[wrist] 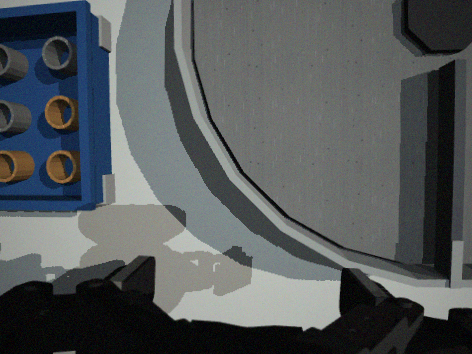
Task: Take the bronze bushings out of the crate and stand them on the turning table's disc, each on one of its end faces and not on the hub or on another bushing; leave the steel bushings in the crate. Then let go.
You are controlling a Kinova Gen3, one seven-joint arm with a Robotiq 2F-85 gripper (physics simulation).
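Frame: origin at the arm's base, x up, y ahead, z left, level; centimetres.
Seen in the pictures: gripper, fingertip midpoint: point(246, 283).
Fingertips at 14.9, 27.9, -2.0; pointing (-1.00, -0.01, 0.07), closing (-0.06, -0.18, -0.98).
Observation:
Pixels of each thing's middle, then the offset from my fingertips to it, as dx, dy, dz. Level surfaces: height alone.
- blue crate, body centre: point(32, 112) -15.7, +13.2, +21.0
- turning table's grey disc, body centre: point(441, 15) -13.0, +14.9, -16.8
- dark hub, body centre: point(445, 12) -12.5, +14.9, -16.8
- white table top, surface height: dx -18.2
The blue crate point(86, 110) is at the upper left, cut off by the view's left edge. In it stand three bronze bushings: one bushing point(74, 114) in the right column, one bushing point(74, 167) below it, and one bushing point(24, 166) to the left of that. Steel bushings point(70, 55) point(18, 64) point(22, 118) stand in the crate too. The turning table's grey disc point(300, 125) fills the upper right, with the dark hub point(440, 25) at the top right. No bushing shows on the visible part of the disc. My gripper point(246, 283) is open and empty, below the crate and the disc in the view.
A thin upright wall point(458, 150) stands over the disc's right part and its rim. Light tabs point(104, 34) point(108, 188) sit at the crate's right side. Shadows of the arm and the turning table fall on the white table top point(210, 312).

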